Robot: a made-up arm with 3 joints. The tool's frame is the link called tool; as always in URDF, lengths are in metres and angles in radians. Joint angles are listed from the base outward. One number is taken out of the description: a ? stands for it. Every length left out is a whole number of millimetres.
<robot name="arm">
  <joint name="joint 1" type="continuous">
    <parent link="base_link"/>
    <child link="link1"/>
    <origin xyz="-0.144 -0.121 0.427" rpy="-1.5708 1.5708 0"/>
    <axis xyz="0 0 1"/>
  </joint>
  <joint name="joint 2" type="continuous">
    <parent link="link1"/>
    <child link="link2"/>
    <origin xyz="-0.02 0.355 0" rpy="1.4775 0.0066 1.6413"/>
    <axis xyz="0 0 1"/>
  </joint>
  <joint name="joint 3" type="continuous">
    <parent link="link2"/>
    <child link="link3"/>
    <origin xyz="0 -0.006 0" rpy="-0.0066 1.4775 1.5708"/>
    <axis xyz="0 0 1"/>
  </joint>
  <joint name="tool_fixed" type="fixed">
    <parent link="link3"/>
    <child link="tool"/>
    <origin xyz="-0.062 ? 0" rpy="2.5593 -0.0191 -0.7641"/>
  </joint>
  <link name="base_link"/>
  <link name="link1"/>
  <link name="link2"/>
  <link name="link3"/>
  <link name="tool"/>
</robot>
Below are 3 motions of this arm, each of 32 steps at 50 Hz.
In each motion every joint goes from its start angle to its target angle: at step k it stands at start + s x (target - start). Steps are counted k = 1, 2, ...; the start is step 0. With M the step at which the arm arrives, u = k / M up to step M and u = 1 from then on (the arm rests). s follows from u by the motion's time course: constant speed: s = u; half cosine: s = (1 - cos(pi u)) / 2; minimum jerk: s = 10 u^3 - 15 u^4 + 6 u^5.
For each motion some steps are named. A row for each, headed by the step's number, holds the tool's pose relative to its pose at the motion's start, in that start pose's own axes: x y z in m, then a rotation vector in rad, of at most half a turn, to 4 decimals.
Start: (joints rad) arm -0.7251 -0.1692 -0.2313
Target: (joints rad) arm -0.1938 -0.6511 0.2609
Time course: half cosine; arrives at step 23
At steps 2, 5, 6, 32:
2: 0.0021 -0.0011 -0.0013 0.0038 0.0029 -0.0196
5: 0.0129 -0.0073 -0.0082 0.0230 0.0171 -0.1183
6: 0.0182 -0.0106 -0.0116 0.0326 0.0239 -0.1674
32: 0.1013 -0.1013 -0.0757 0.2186 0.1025 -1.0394

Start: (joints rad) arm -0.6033 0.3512 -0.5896
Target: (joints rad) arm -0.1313 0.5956 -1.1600
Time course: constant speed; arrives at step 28
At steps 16, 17, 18, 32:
16: 0.0138 -0.0886 -0.0481 0.1007 0.0846 0.1364
17: 0.0139 -0.0941 -0.0515 0.1096 0.0886 0.1447
18: 0.0140 -0.0995 -0.0550 0.1189 0.0925 0.1528
32: 0.0091 -0.1523 -0.0920 0.2271 0.1201 0.2293

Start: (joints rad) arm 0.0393 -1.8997 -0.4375
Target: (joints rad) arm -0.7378 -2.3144 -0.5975
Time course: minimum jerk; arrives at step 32
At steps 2, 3, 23, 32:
2: -0.0002 0.0005 0.0003 0.0019 -0.0004 -0.0003
3: -0.0005 0.0017 0.0008 0.0062 -0.0011 -0.0010
23: -0.0372 0.1705 0.1655 0.6895 -0.1236 -0.2513
32: -0.0372 0.1886 0.2024 0.7871 -0.1372 -0.3158

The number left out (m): 0.038
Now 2 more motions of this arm.
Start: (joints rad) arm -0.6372 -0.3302 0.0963
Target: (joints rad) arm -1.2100 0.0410 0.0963
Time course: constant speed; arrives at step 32
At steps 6, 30, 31, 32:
6: -0.0315 0.0109 0.0125 -0.0365 0.0034 0.1168
30: -0.1668 0.0205 0.0526 -0.2229 -0.0435 0.5659
31: -0.1726 0.0197 0.0539 -0.2318 -0.0477 0.5837
32: -0.1784 0.0188 0.0551 -0.2409 -0.0520 0.6015

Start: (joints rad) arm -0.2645 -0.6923 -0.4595
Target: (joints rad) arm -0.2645 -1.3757 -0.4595
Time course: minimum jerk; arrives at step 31
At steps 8, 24, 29, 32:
8: -0.0003 0.0021 -0.0043 0.0258 -0.0642 -0.0331
24: 0.0077 0.0197 -0.0322 0.2116 -0.5264 -0.2716
29: 0.0093 0.0215 -0.0345 0.2293 -0.5705 -0.2944
32: 0.0094 0.0216 -0.0345 0.2299 -0.5719 -0.2951

